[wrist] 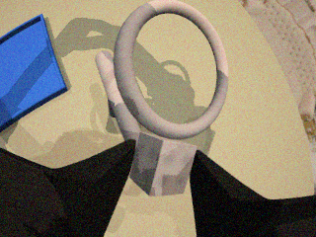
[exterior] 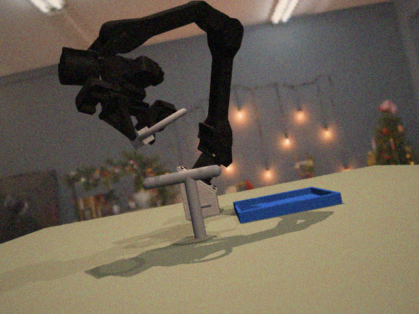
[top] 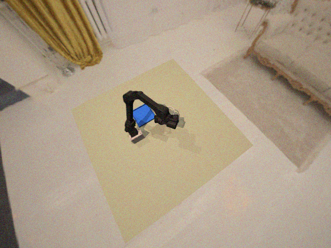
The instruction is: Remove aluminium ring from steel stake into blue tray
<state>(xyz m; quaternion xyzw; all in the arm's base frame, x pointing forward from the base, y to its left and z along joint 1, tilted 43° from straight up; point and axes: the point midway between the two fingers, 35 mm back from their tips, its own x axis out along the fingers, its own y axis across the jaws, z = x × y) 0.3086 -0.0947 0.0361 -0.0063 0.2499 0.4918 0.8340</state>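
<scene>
Now: the aluminium ring 30 mm to the left of my gripper tip, 20 mm ahead of it and 10 mm above it. Round my gripper tip: blue tray: 220 mm to the left, 170 mm below, 170 mm behind.
</scene>
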